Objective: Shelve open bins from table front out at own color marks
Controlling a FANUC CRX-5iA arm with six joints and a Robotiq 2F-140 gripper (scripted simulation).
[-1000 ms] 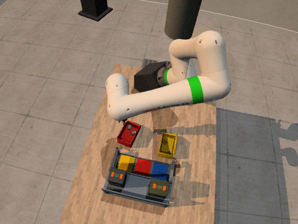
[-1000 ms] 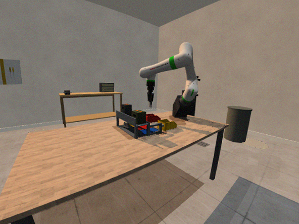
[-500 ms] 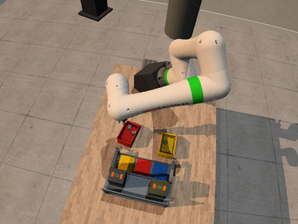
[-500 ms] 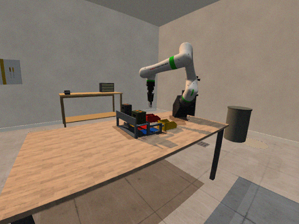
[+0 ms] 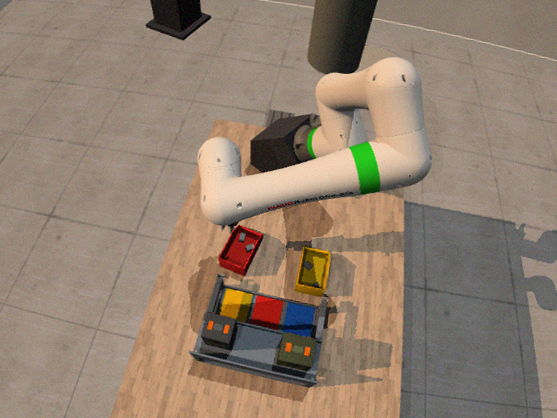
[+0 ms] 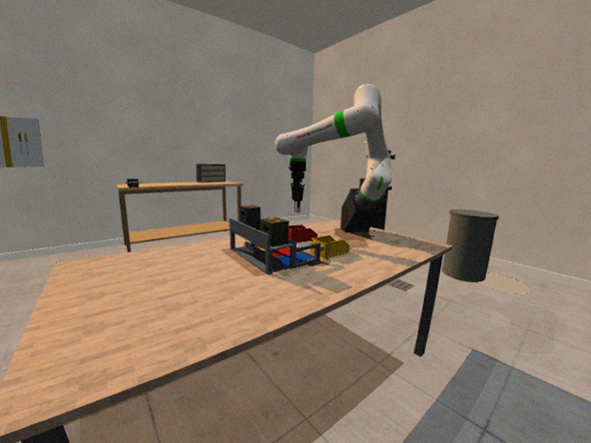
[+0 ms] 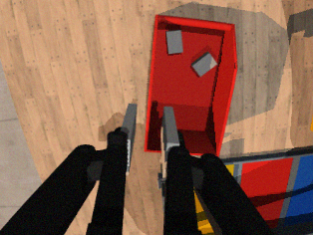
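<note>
The red bin is 150 mm below my hand, 50 mm to the left of it and 10 mm behind it. From my hand the other things lie so: yellow bin: 310 mm to the left, 150 mm below, 60 mm behind; red mark: 250 mm to the left, 180 mm below, 180 mm ahead; yellow mark: 220 mm ahead, 180 mm below, 150 mm to the left.
</note>
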